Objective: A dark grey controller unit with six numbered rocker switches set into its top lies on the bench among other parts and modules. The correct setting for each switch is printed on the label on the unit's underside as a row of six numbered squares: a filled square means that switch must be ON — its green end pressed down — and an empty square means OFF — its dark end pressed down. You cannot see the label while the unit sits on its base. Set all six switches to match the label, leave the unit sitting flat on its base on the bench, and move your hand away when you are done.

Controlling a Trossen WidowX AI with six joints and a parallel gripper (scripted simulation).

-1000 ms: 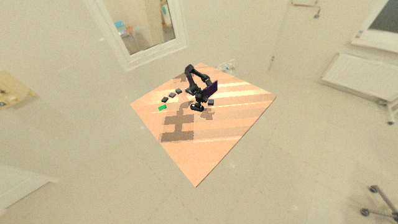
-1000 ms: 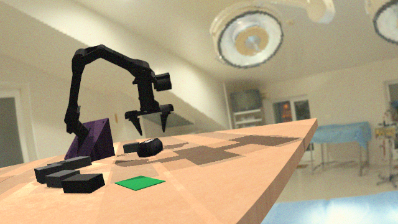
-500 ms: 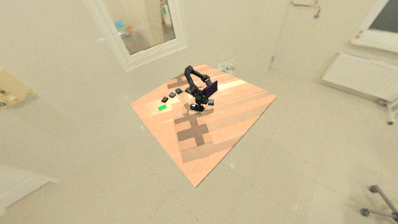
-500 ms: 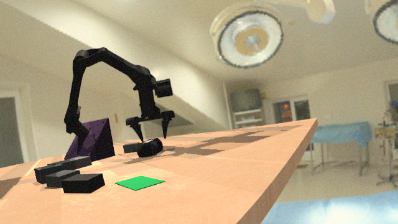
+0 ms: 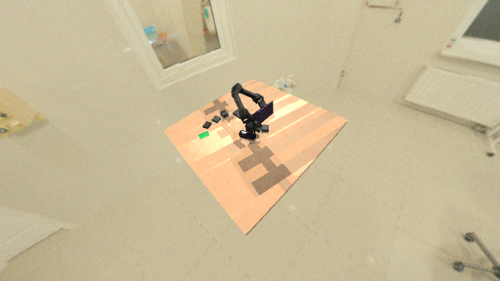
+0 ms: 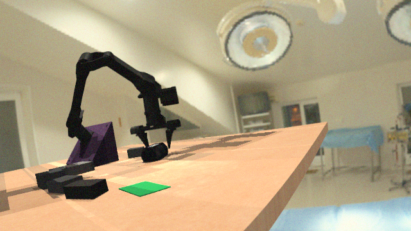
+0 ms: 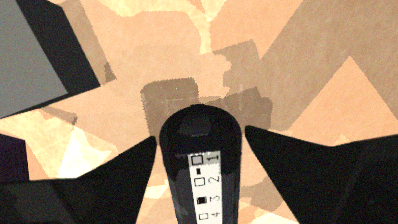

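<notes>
Right now my gripper tip is 14 cm past the grey block, 1 cm to the right of it and 1 cm above it. The rest, counted from my gripper tip: flat green card 39 cm to the right, 29 cm ahead, 2 cm below.
</notes>
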